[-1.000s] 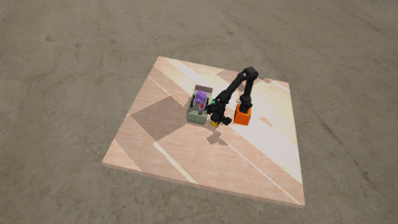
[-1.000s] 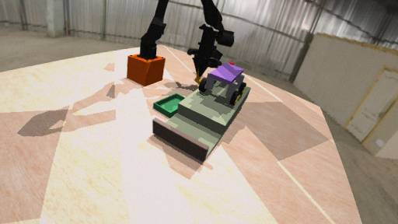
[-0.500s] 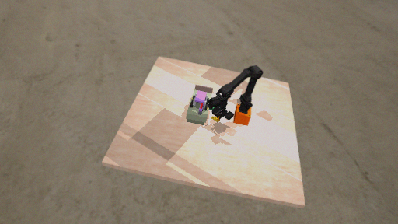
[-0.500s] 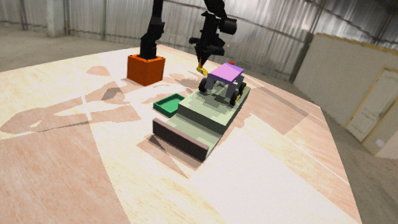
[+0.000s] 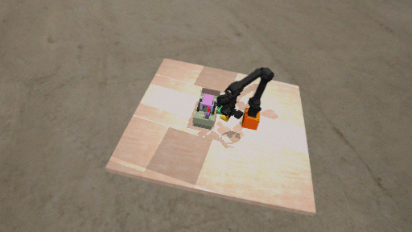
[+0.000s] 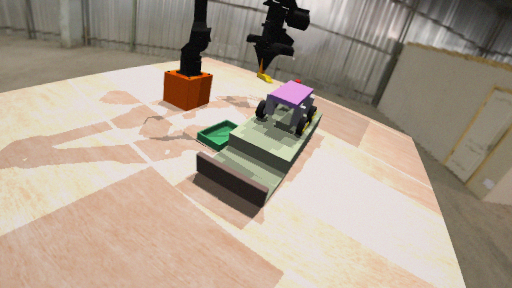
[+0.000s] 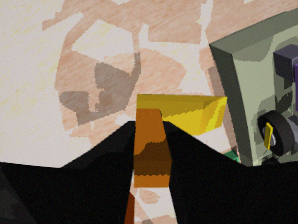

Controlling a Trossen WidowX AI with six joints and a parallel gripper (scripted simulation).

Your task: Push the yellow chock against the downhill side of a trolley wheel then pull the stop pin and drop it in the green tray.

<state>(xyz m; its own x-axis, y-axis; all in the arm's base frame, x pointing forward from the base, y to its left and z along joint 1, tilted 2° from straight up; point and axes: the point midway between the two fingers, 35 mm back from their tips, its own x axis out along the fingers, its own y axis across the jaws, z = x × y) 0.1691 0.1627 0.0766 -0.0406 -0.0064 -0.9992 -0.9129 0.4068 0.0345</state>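
Now: gripper tip 2 cm short of the yellow chock, 1 cm to the left of it and 1 cm above it. Round my gripper tip: stop pin 14 cm ahead, 3 cm to the right, 2 cm below; dark raised lip 38 cm to the right, 19 cm ahead, 12 cm below; trolley 17 cm ahead, 12 cm to the right, 4 cm below.
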